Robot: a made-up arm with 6 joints.
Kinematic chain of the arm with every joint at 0, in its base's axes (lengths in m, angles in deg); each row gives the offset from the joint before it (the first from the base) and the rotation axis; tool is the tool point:
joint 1: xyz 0 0 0.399 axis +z
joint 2: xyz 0 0 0 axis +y
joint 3: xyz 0 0 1.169 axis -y
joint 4: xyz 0 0 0 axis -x
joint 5: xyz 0.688 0 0 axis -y
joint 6: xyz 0 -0.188 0 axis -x
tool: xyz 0 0 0
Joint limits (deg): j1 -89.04..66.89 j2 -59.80..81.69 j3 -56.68..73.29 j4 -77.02..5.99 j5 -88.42..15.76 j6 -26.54..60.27
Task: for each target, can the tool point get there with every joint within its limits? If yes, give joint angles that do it. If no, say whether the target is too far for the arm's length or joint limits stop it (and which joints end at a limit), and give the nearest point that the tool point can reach.
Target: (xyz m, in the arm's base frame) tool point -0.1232 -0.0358 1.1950
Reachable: yes | joints -31.10 -42.58 -34.54 -59.88 -63.64 46.82
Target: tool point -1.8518 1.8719 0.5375
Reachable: no: too far | nearest point -1.0594 1.0709 1.4761 | short by 1.466 m
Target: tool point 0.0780 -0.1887 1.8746
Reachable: yes | joints -29.64 -21.32 23.59 -48.14 -23.59 49.05
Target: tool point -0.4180 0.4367 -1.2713
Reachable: no: joint limits stop it (at a limit: joint 1, joint 2, joint 4) | nearest point 0.3679 0.7546 -0.0689 | short by 1.471 m
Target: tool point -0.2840 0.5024 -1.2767
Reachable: no: joint limits stop it (at a limit: joint 1, joint 2, joint 4) | nearest point 0.3810 0.7851 -0.0844 | short by 1.394 m
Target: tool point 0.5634 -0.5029 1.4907
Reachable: yes | joints -29.78 2.31 4.60 -33.57 -3.34 -6.63
